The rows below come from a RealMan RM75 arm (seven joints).
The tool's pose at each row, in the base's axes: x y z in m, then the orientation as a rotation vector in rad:
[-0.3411 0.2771 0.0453 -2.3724 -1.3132 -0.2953]
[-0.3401 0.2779 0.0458 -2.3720 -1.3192 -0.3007]
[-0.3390 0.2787 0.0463 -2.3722 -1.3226 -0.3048]
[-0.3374 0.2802 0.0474 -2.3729 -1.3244 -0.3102]
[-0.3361 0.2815 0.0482 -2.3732 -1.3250 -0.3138]
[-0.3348 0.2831 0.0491 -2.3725 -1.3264 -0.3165]
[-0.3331 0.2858 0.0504 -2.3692 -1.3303 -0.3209]
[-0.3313 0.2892 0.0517 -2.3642 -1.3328 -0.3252]
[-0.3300 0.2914 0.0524 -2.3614 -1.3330 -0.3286]
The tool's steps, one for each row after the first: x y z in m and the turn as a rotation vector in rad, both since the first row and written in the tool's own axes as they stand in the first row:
[0.0013 0.0003 -0.0001 -0.0036 0.0012 -0.0049]
[0.0027 0.0008 -0.0002 -0.0065 0.0022 -0.0077]
[0.0051 0.0011 -0.0005 -0.0098 0.0043 -0.0095]
[0.0071 0.0014 -0.0007 -0.0117 0.0060 -0.0104]
[0.0093 0.0015 -0.0008 -0.0127 0.0073 -0.0119]
[0.0128 0.0014 -0.0007 -0.0131 0.0099 -0.0160]
[0.0168 0.0010 -0.0004 -0.0117 0.0136 -0.0197]
[0.0194 0.0009 -0.0001 -0.0110 0.0167 -0.0211]

